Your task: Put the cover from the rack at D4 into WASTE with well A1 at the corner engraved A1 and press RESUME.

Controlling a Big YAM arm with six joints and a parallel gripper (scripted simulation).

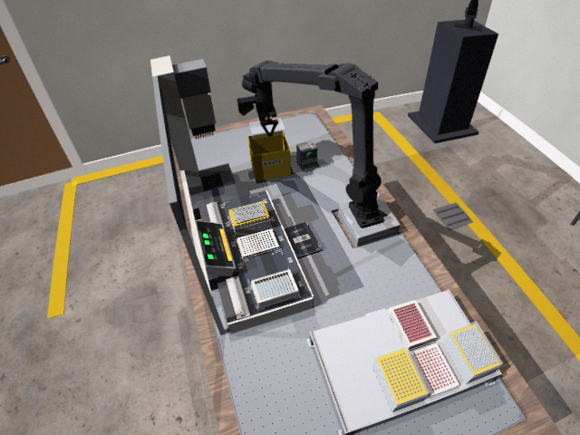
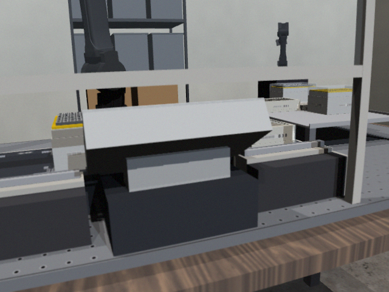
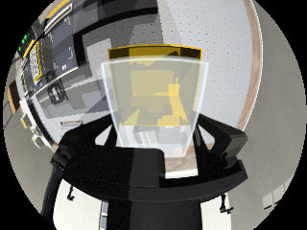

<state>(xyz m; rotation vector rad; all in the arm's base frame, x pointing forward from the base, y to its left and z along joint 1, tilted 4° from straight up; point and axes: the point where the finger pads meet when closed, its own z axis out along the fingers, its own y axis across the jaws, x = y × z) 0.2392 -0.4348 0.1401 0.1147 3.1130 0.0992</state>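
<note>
Now: the yellow waste bin 160 mm below my hand. The rest, counted from my hand: clear cover 10 mm above; pipetting head 250 mm ahead, 50 mm to the left, 190 mm above; resume box 150 mm behind, 50 mm to the left, 140 mm below.
</note>
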